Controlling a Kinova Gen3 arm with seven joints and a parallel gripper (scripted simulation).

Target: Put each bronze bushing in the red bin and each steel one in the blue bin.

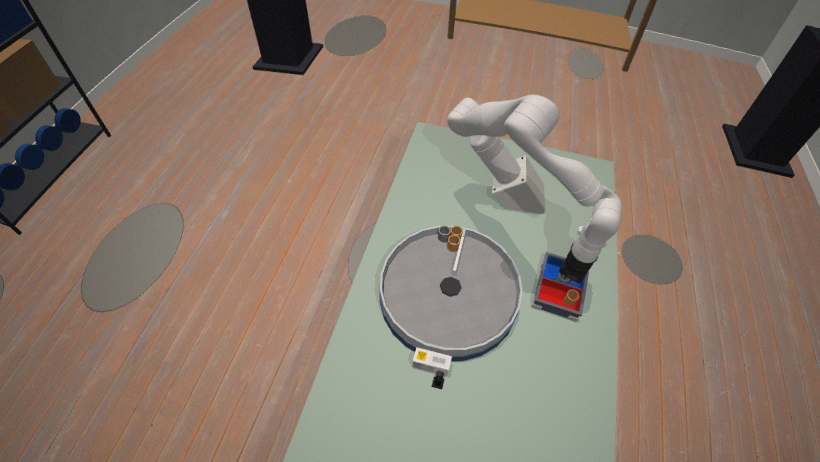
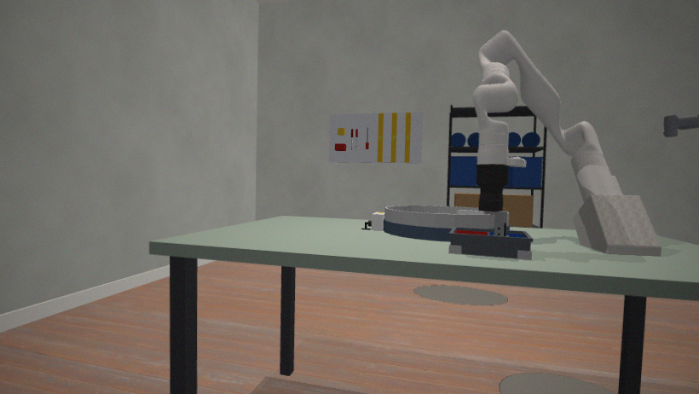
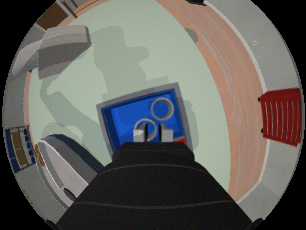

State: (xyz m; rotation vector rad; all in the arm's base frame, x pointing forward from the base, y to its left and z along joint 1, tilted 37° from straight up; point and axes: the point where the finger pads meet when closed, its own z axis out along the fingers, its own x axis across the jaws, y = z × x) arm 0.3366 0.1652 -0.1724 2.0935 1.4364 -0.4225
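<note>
The two-part bin lies 2 cm ahead of my hand, 2 cm to the right of it and 3 cm below it. Also, from my hand: grey turntable 12 cm ahead, 36 cm to the right, 1 cm below.
</note>
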